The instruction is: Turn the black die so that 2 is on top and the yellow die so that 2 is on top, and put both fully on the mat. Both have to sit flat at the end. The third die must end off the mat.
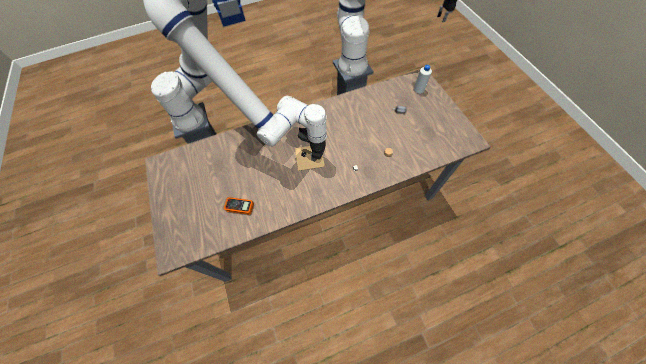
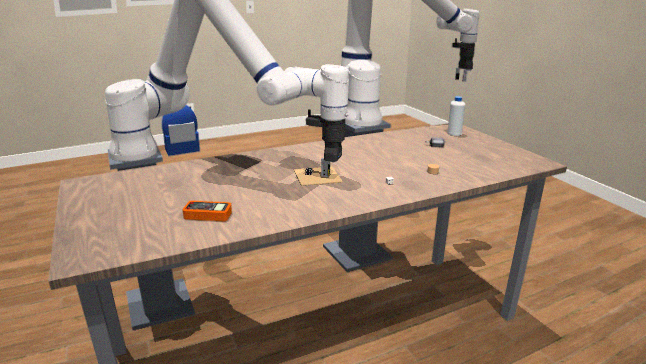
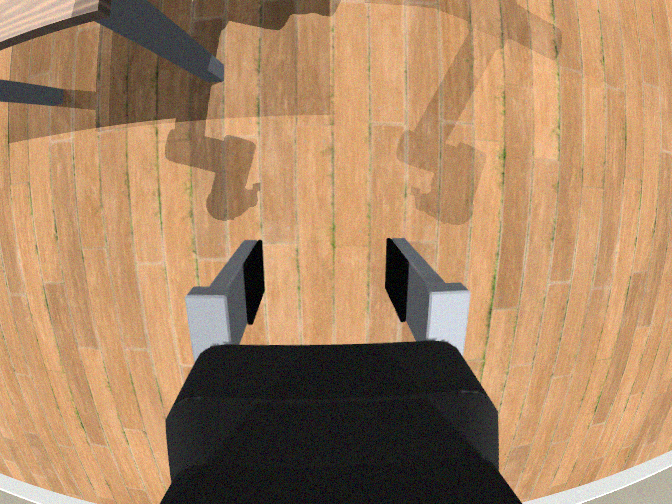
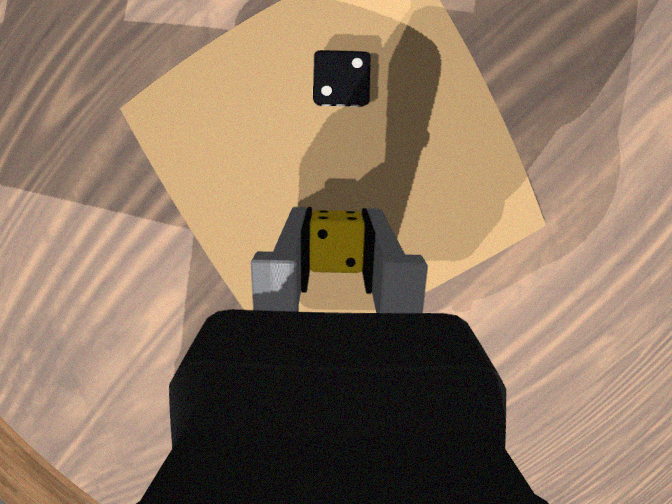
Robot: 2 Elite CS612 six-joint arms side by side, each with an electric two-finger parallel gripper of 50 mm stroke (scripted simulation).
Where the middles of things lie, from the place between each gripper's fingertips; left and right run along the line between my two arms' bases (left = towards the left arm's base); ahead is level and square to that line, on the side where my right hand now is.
Now: right hand (image 2: 325, 174) 1 cm above the yellow die (image 4: 336, 237). Round my right hand: black die (image 4: 341, 78) 4 cm to the right, 4 cm behind, 1 cm below; then tan mat (image 4: 233, 133) 2 cm to the right, 2 cm below, 2 cm behind.
My left gripper is now 109 cm to the left of the yellow die, 55 cm short of it and 16 cm above it. The rest, counted from my left hand: black die 113 cm to the right, 51 cm ahead, 16 cm below; then tan mat 111 cm to the right, 53 cm ahead, 17 cm below.
